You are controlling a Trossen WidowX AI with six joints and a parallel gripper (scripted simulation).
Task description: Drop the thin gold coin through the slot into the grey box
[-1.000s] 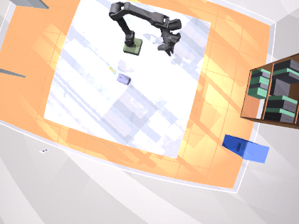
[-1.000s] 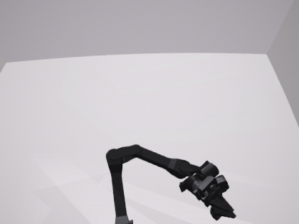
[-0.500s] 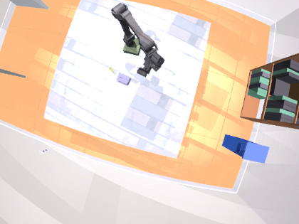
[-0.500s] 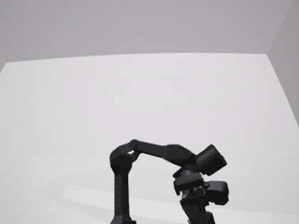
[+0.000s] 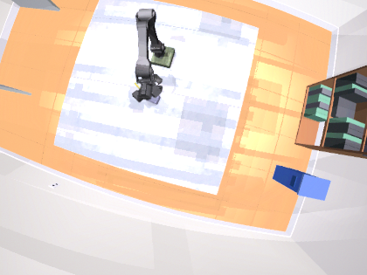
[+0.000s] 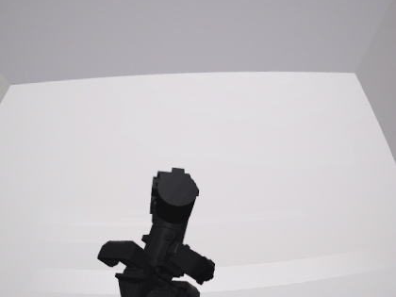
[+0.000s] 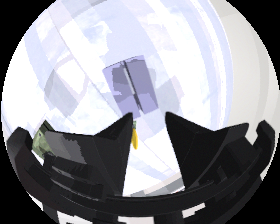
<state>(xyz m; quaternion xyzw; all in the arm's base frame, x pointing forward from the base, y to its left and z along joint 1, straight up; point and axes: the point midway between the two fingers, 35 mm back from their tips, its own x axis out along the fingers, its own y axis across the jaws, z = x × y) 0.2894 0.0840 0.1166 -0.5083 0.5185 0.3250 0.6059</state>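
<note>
Now: gripper tip 30 mm past the gold coin, 120 mm to the left of it and 100 mm above it.
</note>
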